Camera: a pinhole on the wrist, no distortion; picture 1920 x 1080 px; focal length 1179.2 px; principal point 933.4 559.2 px. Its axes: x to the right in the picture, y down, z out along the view. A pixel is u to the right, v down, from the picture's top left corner.
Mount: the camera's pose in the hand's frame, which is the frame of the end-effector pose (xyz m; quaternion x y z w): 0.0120 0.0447 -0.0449 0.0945 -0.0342 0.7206 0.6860
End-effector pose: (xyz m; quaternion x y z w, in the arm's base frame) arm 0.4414 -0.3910 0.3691 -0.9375 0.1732 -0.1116 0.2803
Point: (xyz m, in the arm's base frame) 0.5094 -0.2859 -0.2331
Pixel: 1580.1 761.8
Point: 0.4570 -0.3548 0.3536
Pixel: 247.9 871.9
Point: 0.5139 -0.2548 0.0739
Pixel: 1147.3 758.5
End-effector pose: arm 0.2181 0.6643 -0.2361 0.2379 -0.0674 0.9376 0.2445
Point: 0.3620 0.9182 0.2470
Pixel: 366.1 209.6
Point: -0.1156 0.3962 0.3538
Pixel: outside the picture
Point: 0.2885 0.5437 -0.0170
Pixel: 1256.4 703.7
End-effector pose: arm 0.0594 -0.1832 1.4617 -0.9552 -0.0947 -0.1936 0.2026
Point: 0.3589 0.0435 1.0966
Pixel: 1044.7 375.5
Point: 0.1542 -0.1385 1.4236
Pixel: 717.6 136.0
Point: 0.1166 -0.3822 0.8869
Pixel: outside the picture
